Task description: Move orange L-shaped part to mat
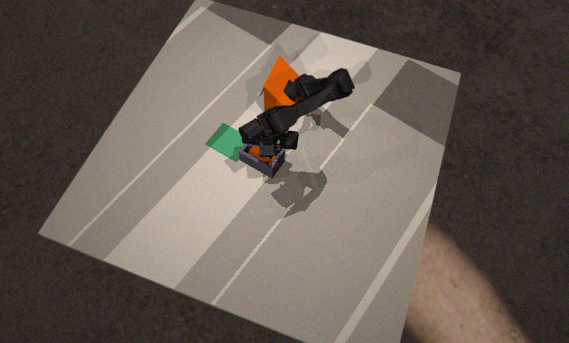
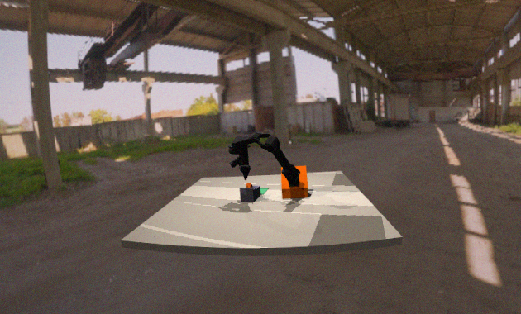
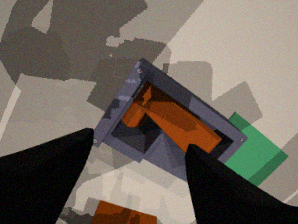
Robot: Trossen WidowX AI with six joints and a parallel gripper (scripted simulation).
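My gripper tip is 10 cm above the orange L-shaped part, 2 cm to the left of it and 2 cm past it. Also, from my gripper tip: green mat: 20 cm to the right, 16 cm below, 5 cm behind.
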